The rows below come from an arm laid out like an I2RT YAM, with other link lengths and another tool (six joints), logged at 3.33 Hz.
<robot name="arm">
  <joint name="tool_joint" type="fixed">
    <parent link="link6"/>
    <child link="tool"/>
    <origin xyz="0.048 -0.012 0.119" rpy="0.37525 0 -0.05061"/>
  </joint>
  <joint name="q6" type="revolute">
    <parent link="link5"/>
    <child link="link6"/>
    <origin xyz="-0.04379 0 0.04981" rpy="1.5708 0 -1.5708"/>
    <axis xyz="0 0 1"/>
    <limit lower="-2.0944" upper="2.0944"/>
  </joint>
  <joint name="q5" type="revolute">
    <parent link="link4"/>
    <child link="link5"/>
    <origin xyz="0.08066 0.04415 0.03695" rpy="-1.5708 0 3.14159"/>
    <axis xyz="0 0 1"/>
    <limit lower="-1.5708" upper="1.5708"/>
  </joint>
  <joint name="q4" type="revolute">
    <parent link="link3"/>
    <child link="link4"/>
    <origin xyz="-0.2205 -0.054 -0.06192" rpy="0 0 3.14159"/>
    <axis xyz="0 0 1"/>
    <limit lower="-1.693" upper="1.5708"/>
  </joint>
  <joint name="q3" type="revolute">
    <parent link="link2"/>
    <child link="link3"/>
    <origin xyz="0.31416 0 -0.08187" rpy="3.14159 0 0"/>
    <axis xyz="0 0 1"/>
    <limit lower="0" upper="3.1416"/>
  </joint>
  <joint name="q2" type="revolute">
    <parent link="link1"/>
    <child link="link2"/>
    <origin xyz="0.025 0.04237 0.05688" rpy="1.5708 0 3.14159"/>
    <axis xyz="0 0 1"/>
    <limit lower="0" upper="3.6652"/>
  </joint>
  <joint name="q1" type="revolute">
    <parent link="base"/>
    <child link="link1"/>
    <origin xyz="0 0 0.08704" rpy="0 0 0"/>
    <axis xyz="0 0 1"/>
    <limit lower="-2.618" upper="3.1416"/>
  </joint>
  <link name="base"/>
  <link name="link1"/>
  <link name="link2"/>
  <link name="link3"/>
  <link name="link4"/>
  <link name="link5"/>
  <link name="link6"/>
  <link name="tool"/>
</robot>
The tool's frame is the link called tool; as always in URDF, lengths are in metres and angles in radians.
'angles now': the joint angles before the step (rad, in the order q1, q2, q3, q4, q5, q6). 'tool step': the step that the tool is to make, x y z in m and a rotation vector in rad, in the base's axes. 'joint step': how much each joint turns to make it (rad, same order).
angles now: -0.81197, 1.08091, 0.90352, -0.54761, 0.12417, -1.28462
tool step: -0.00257, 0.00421, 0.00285, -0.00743, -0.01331, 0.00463
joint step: 0.00004, -0.02365, -0.00840, -0.00075, -0.00645, 0.00041
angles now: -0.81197, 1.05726, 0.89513, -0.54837, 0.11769, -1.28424
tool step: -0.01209, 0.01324, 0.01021, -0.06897, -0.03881, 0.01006
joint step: -0.00042, -0.09879, -0.05644, 0.03700, 0.00377, -0.02177
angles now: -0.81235, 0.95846, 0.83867, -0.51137, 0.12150, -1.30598
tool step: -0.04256, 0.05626, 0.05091, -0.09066, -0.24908, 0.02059
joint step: 0.00038, -0.31470, -0.00761, -0.07744, -0.07591, 0.09308
